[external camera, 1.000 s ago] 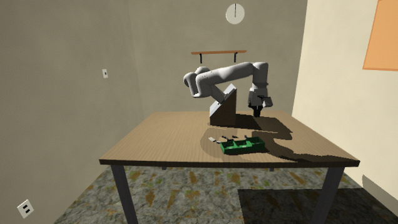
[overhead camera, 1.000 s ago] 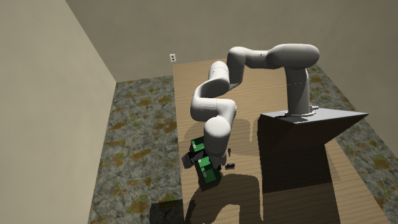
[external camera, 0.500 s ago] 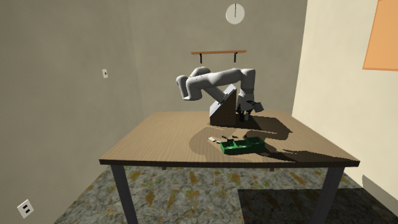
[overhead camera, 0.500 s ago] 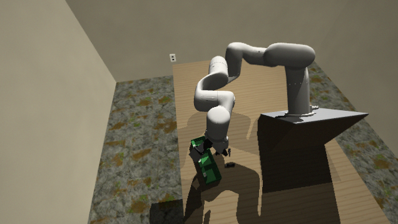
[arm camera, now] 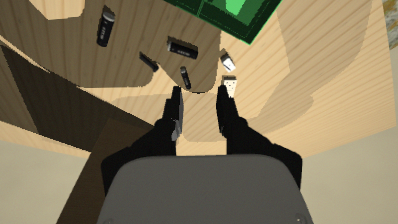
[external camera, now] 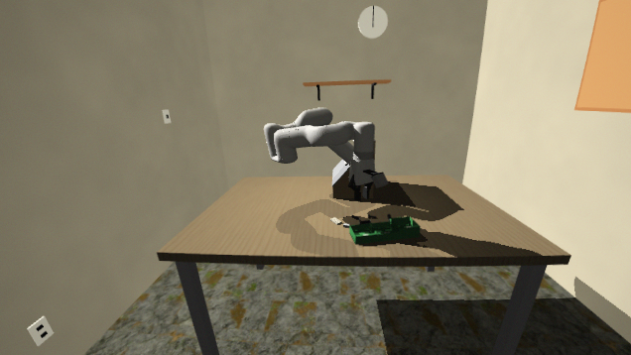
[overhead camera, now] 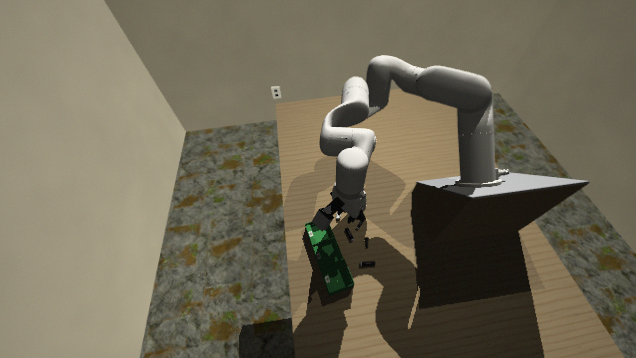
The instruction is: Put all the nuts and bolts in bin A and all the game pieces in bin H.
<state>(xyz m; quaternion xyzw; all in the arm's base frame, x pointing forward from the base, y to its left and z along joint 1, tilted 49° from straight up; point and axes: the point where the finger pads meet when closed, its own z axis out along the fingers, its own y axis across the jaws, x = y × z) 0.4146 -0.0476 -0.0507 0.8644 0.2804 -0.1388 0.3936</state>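
The white game piece is 130 mm below my hand, 100 mm to the right of it and 30 mm behind it. The rest, counted from my hand: dark bolt: 130 mm below, 70 mm behind, 50 mm to the left; then small nut: 130 mm below, 60 mm to the right, 10 mm ahead; then green bin: 120 mm below, 80 mm to the left, 70 mm ahead.
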